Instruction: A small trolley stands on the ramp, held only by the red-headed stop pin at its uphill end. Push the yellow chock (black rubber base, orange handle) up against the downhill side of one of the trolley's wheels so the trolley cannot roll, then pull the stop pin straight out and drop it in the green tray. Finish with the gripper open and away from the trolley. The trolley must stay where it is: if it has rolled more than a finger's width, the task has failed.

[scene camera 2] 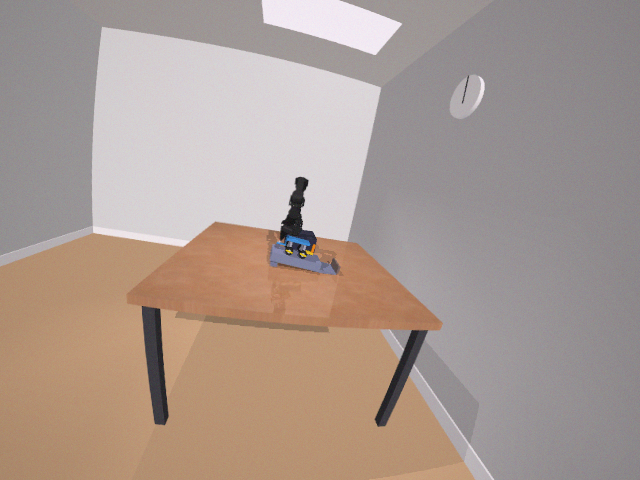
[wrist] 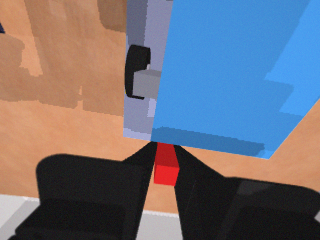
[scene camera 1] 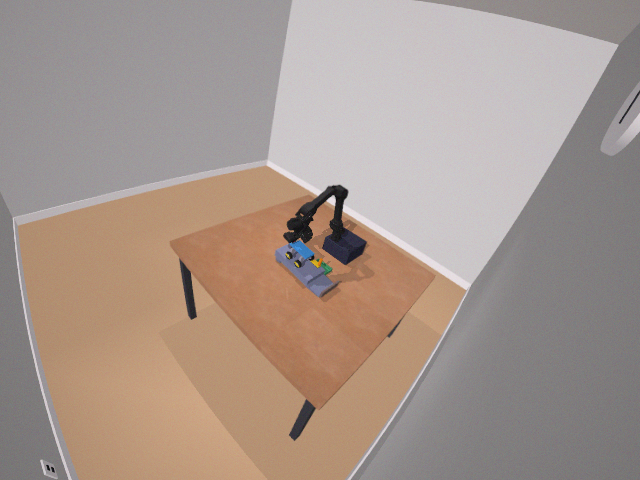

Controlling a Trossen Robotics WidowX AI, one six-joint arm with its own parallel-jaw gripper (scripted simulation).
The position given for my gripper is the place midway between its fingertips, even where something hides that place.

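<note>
I can see my gripper (wrist: 163, 145) here, and there's a red-headed stop pin (wrist: 166, 167) too, plus a blue trolley (wrist: 230, 83).
</note>
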